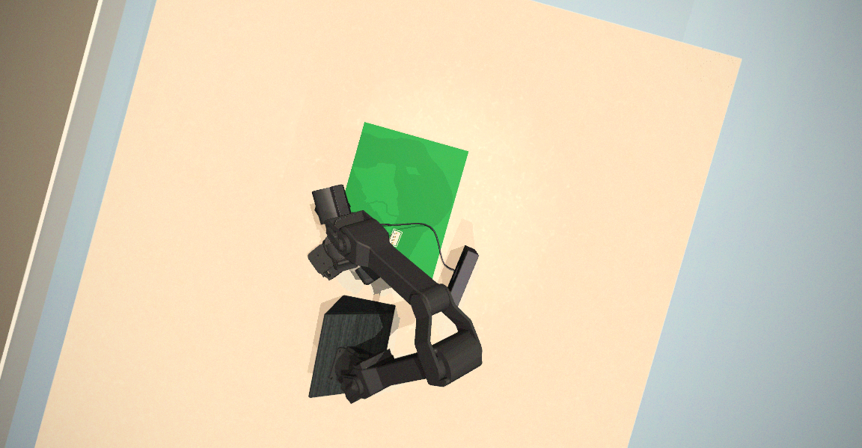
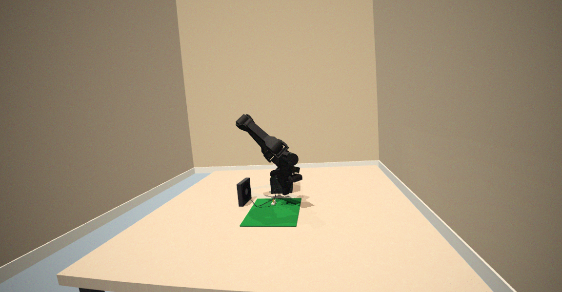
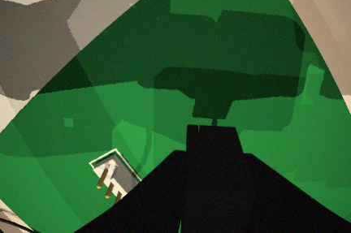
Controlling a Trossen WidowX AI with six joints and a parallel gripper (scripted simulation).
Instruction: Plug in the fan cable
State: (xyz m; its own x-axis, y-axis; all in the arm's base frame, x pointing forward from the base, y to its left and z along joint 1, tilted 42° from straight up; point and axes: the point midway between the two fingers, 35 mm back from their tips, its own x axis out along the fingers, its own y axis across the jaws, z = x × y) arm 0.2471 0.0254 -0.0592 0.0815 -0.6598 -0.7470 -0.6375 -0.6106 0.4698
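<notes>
Right now my gripper tip is 1 cm short of the white four-pin fan header, 7 cm to the left of it and 6 cm above it. Also, from my gripper tip: black fan plug: 1 cm ahead, 1 cm above; black fan: 2 cm behind, 22 cm to the right; green board: 9 cm ahead, 5 cm to the right, 8 cm below.
</notes>
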